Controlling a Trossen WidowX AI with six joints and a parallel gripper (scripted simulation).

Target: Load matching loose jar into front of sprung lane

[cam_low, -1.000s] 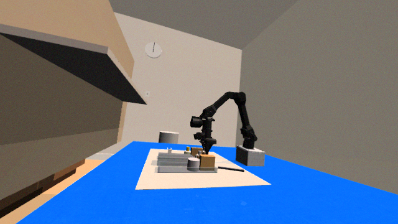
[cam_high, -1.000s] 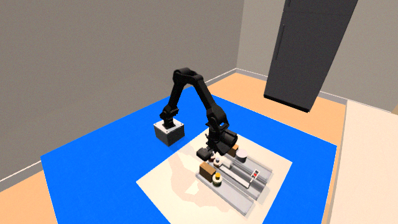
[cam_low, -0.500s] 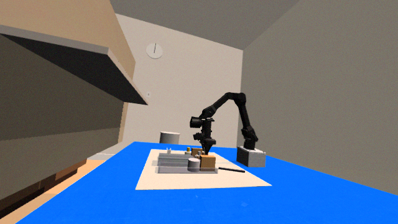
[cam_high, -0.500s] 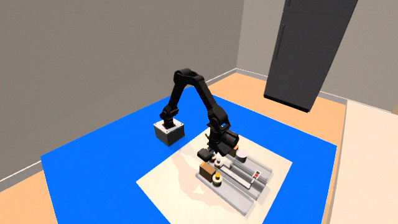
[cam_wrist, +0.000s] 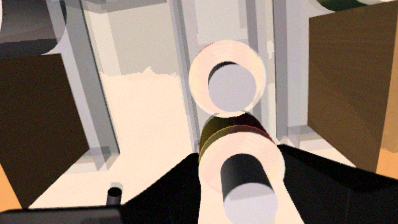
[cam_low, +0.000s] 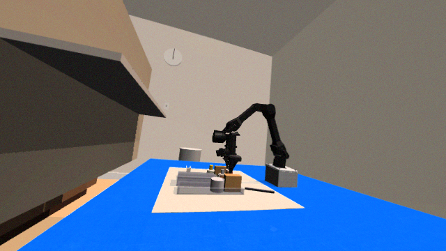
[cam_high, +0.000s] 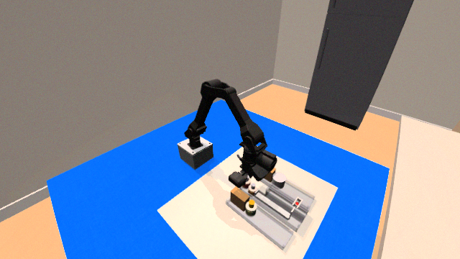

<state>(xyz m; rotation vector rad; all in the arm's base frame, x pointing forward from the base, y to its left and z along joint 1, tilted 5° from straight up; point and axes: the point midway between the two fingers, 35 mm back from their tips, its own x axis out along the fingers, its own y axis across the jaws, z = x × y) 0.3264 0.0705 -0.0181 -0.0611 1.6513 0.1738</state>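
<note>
My gripper tip is 15 cm short of the pusher lane, 5 cm to the right of it and 4 cm above it. Also, from my gripper tip: grey cylinder: 14 cm to the left, 7 cm ahead, 3 cm below; black rod: 13 cm behind, 11 cm to the left, 5 cm below.
</note>
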